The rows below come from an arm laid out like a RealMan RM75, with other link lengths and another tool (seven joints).
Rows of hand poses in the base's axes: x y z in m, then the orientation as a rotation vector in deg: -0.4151 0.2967 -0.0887 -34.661 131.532 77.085; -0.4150 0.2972 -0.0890 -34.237 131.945 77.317; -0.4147 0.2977 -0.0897 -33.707 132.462 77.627; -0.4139 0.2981 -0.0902 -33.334 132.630 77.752; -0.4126 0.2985 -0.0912 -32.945 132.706 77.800; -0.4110 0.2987 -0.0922 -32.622 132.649 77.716; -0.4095 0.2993 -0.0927 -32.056 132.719 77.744; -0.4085 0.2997 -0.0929 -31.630 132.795 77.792; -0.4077 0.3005 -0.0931 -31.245 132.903 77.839; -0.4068 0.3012 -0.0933 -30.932 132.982 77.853
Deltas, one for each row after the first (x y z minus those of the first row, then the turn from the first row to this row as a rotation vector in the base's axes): 0.0001 0.0005 -0.0003 -0.013 0.508 -0.125; 0.0004 0.0010 -0.0010 -0.021 1.154 -0.272; 0.0012 0.0014 -0.0015 0.025 1.415 -0.446; 0.0025 0.0018 -0.0025 0.083 1.572 -0.677; 0.0041 0.0020 -0.0035 0.131 1.550 -0.938; 0.0056 0.0026 -0.0040 0.214 1.729 -1.296; 0.0066 0.0030 -0.0042 0.278 1.896 -1.551; 0.0074 0.0038 -0.0044 0.318 2.078 -1.771; 0.0083 0.0045 -0.0046 0.342 2.209 -1.961
